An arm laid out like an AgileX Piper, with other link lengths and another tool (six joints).
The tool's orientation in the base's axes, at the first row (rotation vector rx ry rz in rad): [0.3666 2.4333 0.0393]
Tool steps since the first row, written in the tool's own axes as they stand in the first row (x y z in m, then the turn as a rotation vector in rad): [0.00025 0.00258 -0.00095 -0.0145 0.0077 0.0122]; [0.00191 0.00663 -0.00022 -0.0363 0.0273 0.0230]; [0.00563 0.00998 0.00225 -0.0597 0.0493 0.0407]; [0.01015 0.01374 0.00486 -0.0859 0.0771 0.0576]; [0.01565 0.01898 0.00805 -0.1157 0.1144 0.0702]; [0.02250 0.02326 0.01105 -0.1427 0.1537 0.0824]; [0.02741 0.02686 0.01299 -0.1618 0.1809 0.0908]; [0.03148 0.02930 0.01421 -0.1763 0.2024 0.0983]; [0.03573 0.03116 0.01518 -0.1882 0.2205 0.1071]
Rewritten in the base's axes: [-0.00013 0.00261 0.00090 0.0203 0.0027 0.0004]; [0.00012 0.00690 -0.00020 0.0481 0.0148 0.0079]; [-0.00023 0.01096 -0.00401 0.0819 0.0284 0.0113]; [-0.00099 0.01563 -0.00837 0.1189 0.0469 0.0177]; [-0.00173 0.02195 -0.01361 0.1581 0.0738 0.0309]; [-0.00383 0.02772 -0.01965 0.1956 0.1034 0.0429]; [-0.00533 0.03239 -0.02376 0.2218 0.1237 0.0515]; [-0.00695 0.03575 -0.02692 0.2426 0.1400 0.0572]; [-0.00901 0.03863 -0.03007 0.2614 0.1535 0.0599]
